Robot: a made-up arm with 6 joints.
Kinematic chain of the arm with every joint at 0, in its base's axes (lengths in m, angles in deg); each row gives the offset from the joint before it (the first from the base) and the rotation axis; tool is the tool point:
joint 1: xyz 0 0 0.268 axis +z
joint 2: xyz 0 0 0 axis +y
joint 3: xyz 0 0 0.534 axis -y
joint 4: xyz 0 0 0 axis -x
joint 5: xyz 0.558 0 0 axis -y
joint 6: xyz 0 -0.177 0 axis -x
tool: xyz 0 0 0
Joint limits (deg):
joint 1: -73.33..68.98
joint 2: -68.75..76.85
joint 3: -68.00..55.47
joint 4: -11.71..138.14
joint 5: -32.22..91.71
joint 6: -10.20..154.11
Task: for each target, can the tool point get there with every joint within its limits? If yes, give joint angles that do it. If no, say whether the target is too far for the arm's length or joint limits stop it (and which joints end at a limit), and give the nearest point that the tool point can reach.
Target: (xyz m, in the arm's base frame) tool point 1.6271 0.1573 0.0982
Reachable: no: too far | nearest point 1.0813 0.1045 0.2415 | short by 0.567 m
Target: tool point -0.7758 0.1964 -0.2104
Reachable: no: joint limits stop it (at a limit: joint 1, joint 2, joint 3, joint 4) | nearest point -0.0758 0.1703 -0.0283 | short by 0.724 m
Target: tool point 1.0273 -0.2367 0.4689
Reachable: yes | joints -7.90 62.57 43.01 58.20 20.49 91.10
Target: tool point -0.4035 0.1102 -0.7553
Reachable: no: joint limits stop it (at a limit: joint 1, joint 2, joint 4) | nearest point -0.0267 0.2981 -0.1225 | short by 0.760 m
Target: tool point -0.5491 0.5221 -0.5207
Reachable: no: joint limits stop it (at a limit: joint 1, joint 2, joint 4) | nearest point 0.0134 0.4025 -0.1636 | short by 0.677 m
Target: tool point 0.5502 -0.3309 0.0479
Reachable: yes | joints -27.88 52.79 -32.81 78.53 81.00 140.11
